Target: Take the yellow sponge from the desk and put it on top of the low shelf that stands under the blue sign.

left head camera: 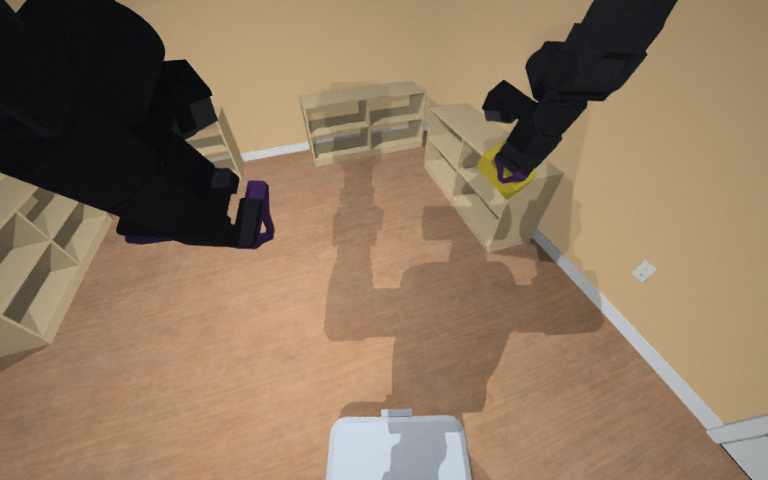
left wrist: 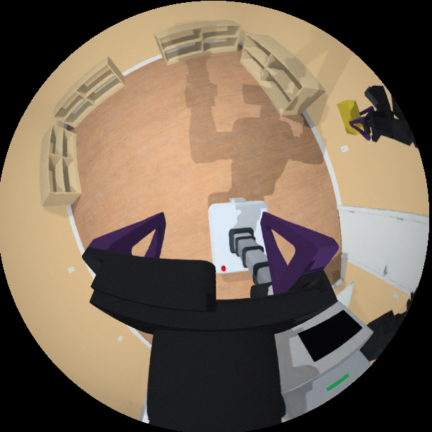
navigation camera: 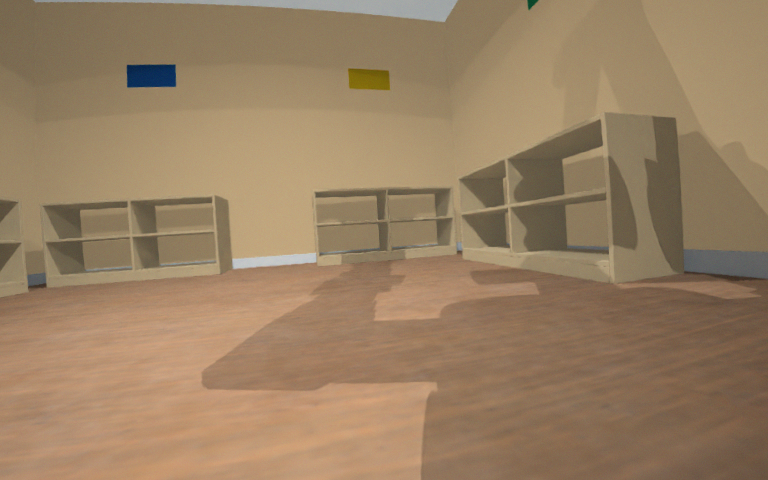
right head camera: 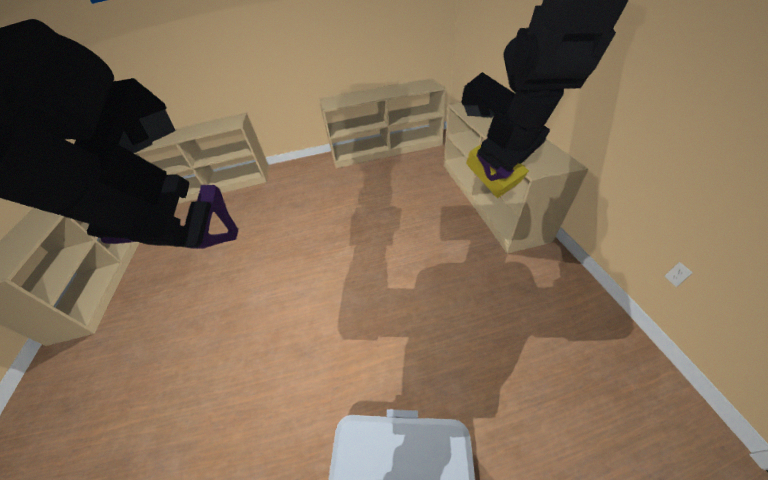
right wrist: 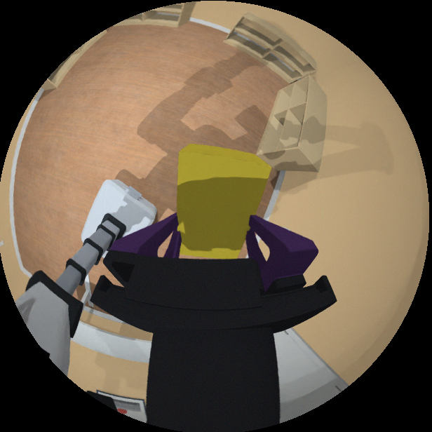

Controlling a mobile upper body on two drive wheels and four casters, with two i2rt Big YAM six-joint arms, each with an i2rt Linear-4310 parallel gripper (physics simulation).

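Frame: origin at the left arm's base, x right, y back, z down, level; centimetres.
Seen in the pictures: left gripper, fingertip midpoint: (left head camera: 235, 232) (right head camera: 205, 233); right gripper, fingertip midpoint: (left head camera: 509, 172) (right head camera: 499, 168).
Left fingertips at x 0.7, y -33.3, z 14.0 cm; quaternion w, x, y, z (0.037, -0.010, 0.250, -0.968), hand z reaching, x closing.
A point is followed by its place in that frame.
The yellow sponge (left head camera: 508, 189) @[x 44.3, y -54.8, z 23.8 cm] (right head camera: 497, 186) @[x 44.3, y -54.7, z 23.7 cm] (left wrist: 347, 112) (right wrist: 220, 205) is held in the air between the purple fingers of my right gripper (left head camera: 512, 172) @[x 45.3, y -58.5, z 22.1 cm] (right wrist: 213, 216), which is shut on it. My left gripper (left head camera: 201, 234) (left wrist: 212, 217) is open and empty. The blue sign (navigation camera: 151, 75) @[x -193.9, y -260.7, z -34.3 cm] hangs on the far wall at the left of the navigation view. Under it stands a low beige shelf (navigation camera: 223, 234) @[x -128.7, y -256.6, z 110.4 cm] (right head camera: 256, 148) @[x -128.7, y -256.5, z 109.8 cm] (left wrist: 116, 74); my left arm partly hides it in both head views. The desk does not show.
Another low shelf (navigation camera: 453, 217) @[x 61.7, y -300.2, z 108.0 cm] stands under the yellow sign (navigation camera: 369, 79) @[x -7.3, y -319.3, z -33.9 cm]. A nearer shelf (left head camera: 523, 215) @[x 111.1, y -143.5, z 109.3 cm] (navigation camera: 640, 226) @[x 106.5, y -142.2, z 121.3 cm] stands at the right wall. A further shelf (left wrist: 60, 198) stands at the left. My white base (left head camera: 368, 447) @[x 11.5, y -21.5, z 115.0 cm] shows at the bottom.
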